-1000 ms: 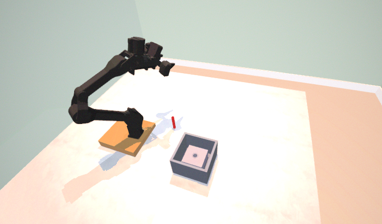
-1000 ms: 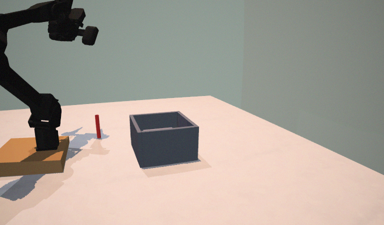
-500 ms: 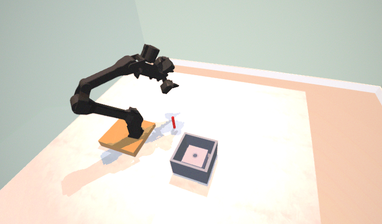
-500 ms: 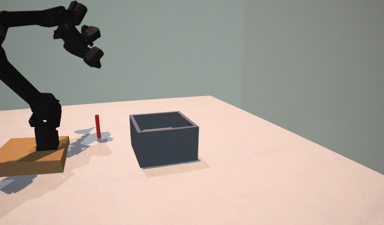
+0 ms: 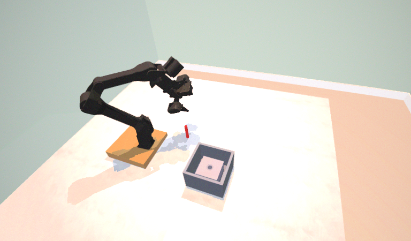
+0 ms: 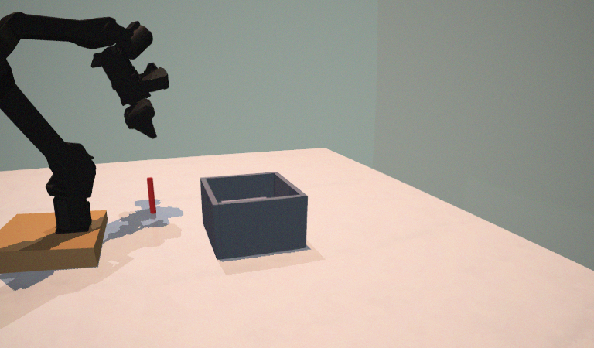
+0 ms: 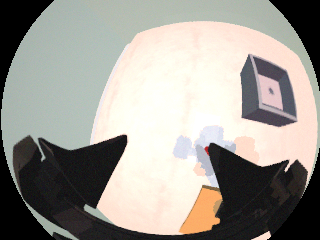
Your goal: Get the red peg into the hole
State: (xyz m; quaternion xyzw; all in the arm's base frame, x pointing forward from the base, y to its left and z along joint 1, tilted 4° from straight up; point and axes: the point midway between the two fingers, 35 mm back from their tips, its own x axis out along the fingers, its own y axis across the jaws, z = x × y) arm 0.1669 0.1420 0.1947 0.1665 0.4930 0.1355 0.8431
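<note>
Right now my gripper tip is 2 cm past the red peg, 6 cm to the left of it and 14 cm above it. The rest, counted from my gripper tip: pale plate (15 cm ahead, 24 cm to the right, 14 cm below); then grey box (15 cm ahead, 24 cm to the right, 15 cm below).
</note>
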